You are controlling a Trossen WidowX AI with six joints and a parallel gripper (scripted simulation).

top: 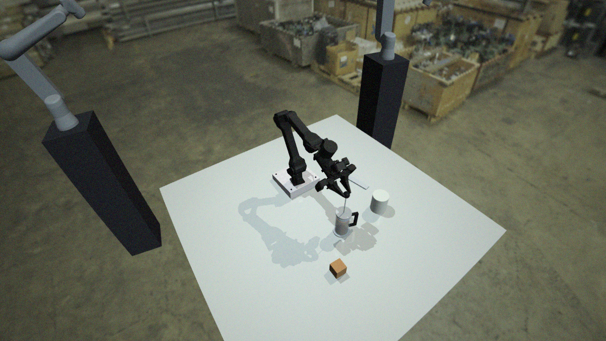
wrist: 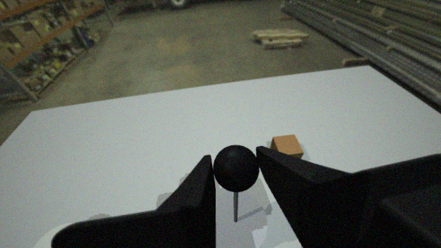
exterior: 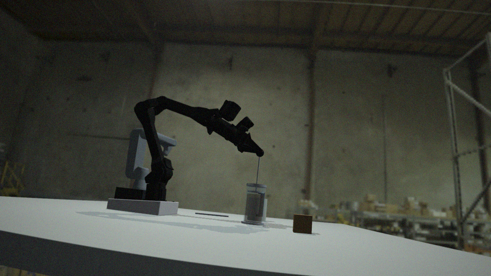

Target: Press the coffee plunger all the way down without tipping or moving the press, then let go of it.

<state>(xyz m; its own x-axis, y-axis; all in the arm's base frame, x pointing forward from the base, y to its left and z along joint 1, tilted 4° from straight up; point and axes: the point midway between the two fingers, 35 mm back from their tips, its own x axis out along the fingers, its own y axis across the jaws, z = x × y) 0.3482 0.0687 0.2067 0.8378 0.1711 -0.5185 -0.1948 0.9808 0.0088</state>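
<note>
Right now my gripper tip is 130 mm above the glass coffee press, 10 mm to the right of it and 10 mm past it. Also, from my gripper tip: thin flat strip 260 mm behind, 250 mm below, 230 mm to the left.
</note>
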